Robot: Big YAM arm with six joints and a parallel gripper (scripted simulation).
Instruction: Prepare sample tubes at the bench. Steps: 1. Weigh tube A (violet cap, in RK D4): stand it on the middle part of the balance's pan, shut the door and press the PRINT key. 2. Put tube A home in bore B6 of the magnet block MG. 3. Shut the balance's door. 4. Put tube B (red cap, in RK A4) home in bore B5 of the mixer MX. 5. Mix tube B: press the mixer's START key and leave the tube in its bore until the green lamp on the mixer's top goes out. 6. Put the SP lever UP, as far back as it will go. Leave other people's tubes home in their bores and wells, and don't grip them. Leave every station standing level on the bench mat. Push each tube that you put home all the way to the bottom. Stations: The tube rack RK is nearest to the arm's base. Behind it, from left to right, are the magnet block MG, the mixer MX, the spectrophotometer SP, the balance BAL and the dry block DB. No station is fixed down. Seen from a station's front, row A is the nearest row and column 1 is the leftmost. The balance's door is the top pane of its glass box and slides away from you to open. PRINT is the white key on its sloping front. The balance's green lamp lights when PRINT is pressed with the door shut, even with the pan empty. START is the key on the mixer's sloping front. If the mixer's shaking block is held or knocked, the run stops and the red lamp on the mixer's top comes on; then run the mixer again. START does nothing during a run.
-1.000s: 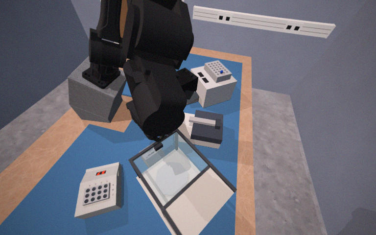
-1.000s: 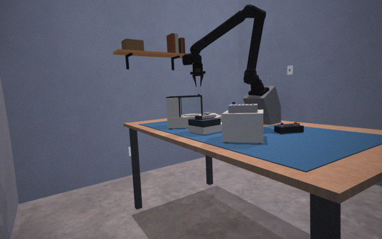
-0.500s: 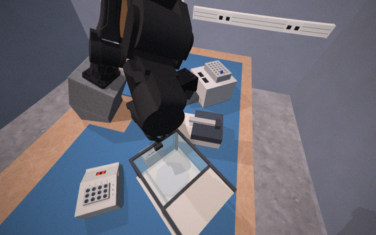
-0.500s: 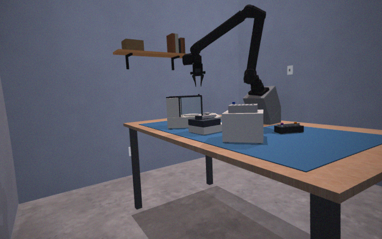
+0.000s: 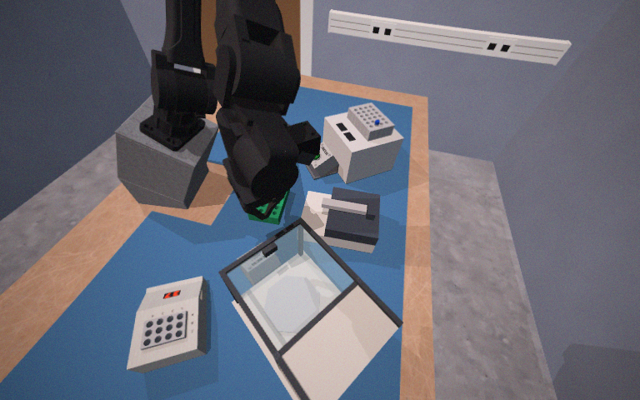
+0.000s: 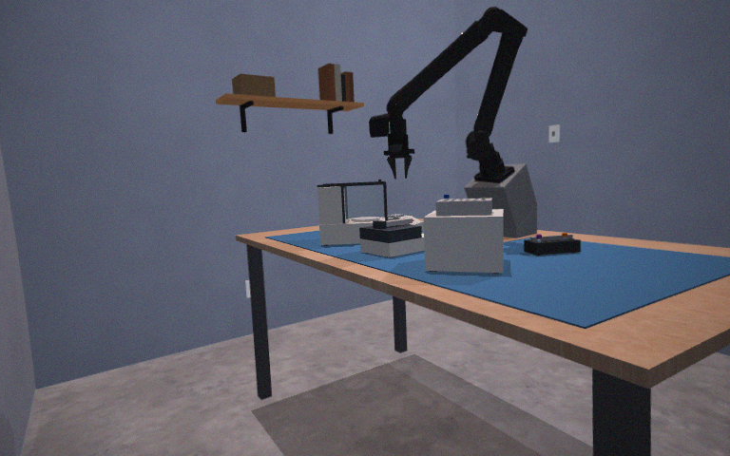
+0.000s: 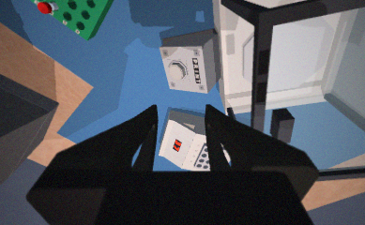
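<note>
Now: hand 8 cm past the green rack RK, 17 cm to the right of it and 21 cm above it. Round my hand: SP lever: 13 cm ahead, 17 cm to the left, 14 cm below; then balance door: 7 cm ahead, 8 cm to the right, 2 cm below; then white print key: 3 cm behind, 2 cm to the right, 16 cm below.
</note>
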